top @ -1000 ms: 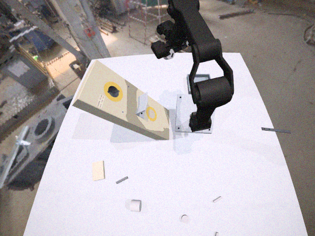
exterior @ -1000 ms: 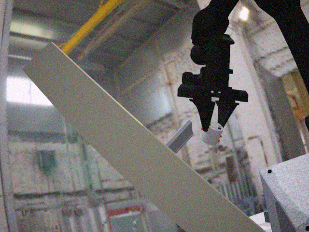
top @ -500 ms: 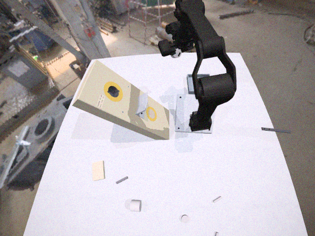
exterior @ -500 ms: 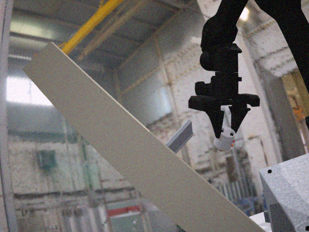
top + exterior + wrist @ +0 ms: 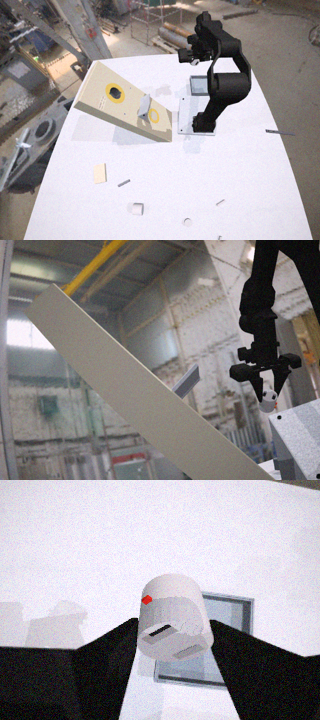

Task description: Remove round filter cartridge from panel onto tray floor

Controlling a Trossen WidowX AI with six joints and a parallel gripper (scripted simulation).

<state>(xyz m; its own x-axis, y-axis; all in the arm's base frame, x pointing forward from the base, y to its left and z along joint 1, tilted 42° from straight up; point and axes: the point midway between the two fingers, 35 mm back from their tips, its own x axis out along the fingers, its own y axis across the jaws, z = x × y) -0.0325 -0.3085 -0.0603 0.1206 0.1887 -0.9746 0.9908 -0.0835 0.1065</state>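
The grey tray lies 8 cm behind my gripper tip, 1 cm to the left of it and 18 cm below it. From my gripper tip the other things lie so: beige card: 53 cm ahead, 50 cm to the left, 18 cm below; then grey bracket: 26 cm ahead, 26 cm to the left; then round white filter cartridge: right at my gripper tip.
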